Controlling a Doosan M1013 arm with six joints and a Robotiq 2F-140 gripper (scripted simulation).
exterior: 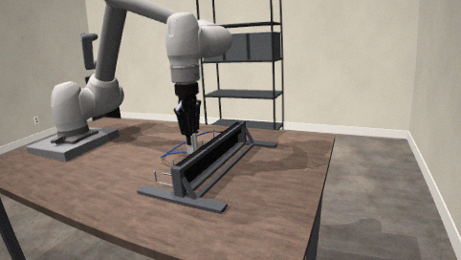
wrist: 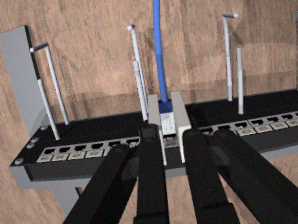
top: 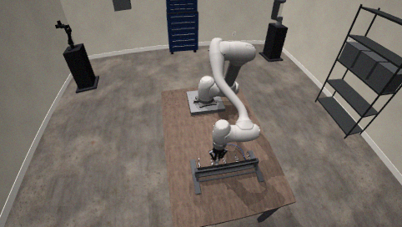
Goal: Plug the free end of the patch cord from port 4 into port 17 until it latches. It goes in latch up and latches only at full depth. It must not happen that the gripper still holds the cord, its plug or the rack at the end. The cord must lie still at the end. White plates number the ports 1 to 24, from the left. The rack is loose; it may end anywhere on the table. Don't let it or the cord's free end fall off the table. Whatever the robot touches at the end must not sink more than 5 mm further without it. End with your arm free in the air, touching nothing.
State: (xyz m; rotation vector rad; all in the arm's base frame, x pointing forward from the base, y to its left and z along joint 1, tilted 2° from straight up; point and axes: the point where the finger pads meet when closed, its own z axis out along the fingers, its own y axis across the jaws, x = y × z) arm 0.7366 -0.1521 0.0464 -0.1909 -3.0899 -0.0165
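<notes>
The plug lies 10 mm ahead of my hand and 30 mm below it.
</notes>
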